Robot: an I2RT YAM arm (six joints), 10 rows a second.
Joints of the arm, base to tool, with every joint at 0 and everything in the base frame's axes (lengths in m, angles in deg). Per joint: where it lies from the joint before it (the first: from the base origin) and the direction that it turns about. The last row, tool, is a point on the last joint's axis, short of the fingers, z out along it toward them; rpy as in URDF.
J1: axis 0 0 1 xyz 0.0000 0.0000 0.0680
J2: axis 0 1 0 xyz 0.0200 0.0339 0.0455
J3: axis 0 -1 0 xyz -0.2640 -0.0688 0.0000
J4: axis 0 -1 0 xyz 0.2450 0.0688 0.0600
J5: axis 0 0 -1 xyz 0.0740 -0.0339 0.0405
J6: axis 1 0 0 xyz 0.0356 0.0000 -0.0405
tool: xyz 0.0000 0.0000 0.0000 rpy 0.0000 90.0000 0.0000
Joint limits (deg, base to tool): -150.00..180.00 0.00..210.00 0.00..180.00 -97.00..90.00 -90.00..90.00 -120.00..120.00
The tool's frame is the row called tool.
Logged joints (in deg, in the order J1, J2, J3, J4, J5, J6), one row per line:
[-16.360 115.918 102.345 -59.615 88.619 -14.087]
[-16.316 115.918 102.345 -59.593 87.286 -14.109]
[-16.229 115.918 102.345 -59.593 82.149 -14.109]
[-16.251 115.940 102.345 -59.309 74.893 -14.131]
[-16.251 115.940 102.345 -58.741 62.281 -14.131]
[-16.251 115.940 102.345 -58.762 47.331 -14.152]
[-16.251 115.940 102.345 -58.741 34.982 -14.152]
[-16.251 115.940 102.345 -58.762 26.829 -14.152]
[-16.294 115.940 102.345 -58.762 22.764 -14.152]
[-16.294 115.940 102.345 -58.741 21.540 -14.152]
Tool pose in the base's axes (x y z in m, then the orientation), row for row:
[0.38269 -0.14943 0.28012 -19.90 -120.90 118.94]
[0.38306 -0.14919 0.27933 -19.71 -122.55 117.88]
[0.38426 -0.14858 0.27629 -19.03 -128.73 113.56]
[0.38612 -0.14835 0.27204 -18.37 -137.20 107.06]
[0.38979 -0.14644 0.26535 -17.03 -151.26 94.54]
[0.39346 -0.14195 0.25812 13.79 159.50 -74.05]
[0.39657 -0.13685 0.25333 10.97 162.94 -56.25]
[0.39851 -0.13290 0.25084 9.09 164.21 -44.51]
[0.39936 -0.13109 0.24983 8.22 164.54 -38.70]
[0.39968 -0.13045 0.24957 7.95 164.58 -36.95]
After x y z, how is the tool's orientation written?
As a rotation vector, in degrees.
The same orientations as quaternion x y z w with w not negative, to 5 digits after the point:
[-0.11616 -0.70570 0.69426 0.08053]
[-0.11480 -0.71379 0.68659 0.07689]
[-0.10996 -0.74384 0.65618 0.06356]
[-0.10487 -0.78328 0.61121 0.04367]
[-0.09504 -0.84413 0.52760 0.00711]
[0.07814 0.90379 -0.41960 0.03149]
[0.06338 0.94145 -0.32501 0.06345]
[0.05316 0.96040 -0.26032 0.08387]
[0.04836 0.96800 -0.22767 0.09385]
[0.04686 0.97003 -0.21778 0.09703]

